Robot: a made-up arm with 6 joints. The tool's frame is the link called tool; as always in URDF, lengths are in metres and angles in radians.
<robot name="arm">
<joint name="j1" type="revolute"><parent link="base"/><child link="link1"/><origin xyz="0.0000 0.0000 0.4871" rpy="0.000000 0.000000 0.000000"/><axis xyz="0 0 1"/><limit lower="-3.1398" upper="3.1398" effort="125" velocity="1.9"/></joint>
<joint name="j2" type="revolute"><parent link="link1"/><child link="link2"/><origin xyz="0.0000 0.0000 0.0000" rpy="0.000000 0.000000 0.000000"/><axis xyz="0 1 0"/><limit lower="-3.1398" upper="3.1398" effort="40" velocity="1.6"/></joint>
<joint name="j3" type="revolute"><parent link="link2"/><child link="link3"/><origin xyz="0.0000 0.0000 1.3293" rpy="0.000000 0.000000 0.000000"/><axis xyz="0 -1 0"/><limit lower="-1.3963" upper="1.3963" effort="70" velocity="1.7"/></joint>
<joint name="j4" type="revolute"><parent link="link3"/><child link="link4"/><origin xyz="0.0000 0.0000 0.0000" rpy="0.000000 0.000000 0.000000"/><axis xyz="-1 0 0"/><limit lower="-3.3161" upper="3.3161" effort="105" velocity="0.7"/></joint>
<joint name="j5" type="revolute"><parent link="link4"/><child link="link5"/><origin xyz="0.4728 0.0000 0.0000" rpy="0.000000 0.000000 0.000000"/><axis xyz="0 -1 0"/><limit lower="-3.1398" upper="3.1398" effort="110" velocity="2.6"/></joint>
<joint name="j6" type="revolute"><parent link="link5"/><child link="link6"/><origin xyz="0.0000 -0.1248 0.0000" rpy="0.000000 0.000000 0.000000"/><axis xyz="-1 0 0"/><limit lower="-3.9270" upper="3.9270" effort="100" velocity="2.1"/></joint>
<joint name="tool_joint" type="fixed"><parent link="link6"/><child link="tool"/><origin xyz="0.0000 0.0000 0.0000" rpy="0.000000 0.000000 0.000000"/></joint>
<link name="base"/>
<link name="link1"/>
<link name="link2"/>
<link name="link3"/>
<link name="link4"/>
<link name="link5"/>
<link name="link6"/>
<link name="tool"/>
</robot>
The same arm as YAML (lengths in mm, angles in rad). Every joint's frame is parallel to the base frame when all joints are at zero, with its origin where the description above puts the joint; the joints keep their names.
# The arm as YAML. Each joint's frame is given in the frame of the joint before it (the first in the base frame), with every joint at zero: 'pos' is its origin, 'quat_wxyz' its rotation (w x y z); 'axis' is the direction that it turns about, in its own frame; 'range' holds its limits. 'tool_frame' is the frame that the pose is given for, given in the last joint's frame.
length_unit: mm
angle_unit: rad
joints:
  - joint: j1
    pos: [0.0, 0.0, 487.1]
    quat_wxyz: [1.0, 0.0, 0.0, 0.0]
    axis: [0.0, 0.0, 1.0]
    range: [-3.1398, 3.1398]
  - joint: j2
    pos: [0.0, 0.0, 0.0]
    quat_wxyz: [1.0, 0.0, 0.0, 0.0]
    axis: [0.0, 1.0, 0.0]
    range: [-3.1398, 3.1398]
  - joint: j3
    pos: [0.0, 0.0, 1329.3]
    quat_wxyz: [1.0, 0.0, 0.0, 0.0]
    axis: [0.0, -1.0, 0.0]
    range: [-1.3963, 1.3963]
  - joint: j4
    pos: [0.0, 0.0, 0.0]
    quat_wxyz: [1.0, 0.0, 0.0, 0.0]
    axis: [-1.0, 0.0, 0.0]
    range: [-3.3161, 3.3161]
  - joint: j5
    pos: [472.8, 0.0, 0.0]
    quat_wxyz: [1.0, 0.0, 0.0, 0.0]
    axis: [0.0, -1.0, 0.0]
    range: [-3.1398, 3.1398]
  - joint: j6
    pos: [0.0, -124.8, 0.0]
    quat_wxyz: [1.0, 0.0, 0.0, 0.0]
    axis: [-1.0, 0.0, 0.0]
    range: [-3.927, 3.927]
tool_frame:
  pos: [0.0, 0.0, 0.0]
  quat_wxyz: [1.0, 0.0, 0.0, 0.0]

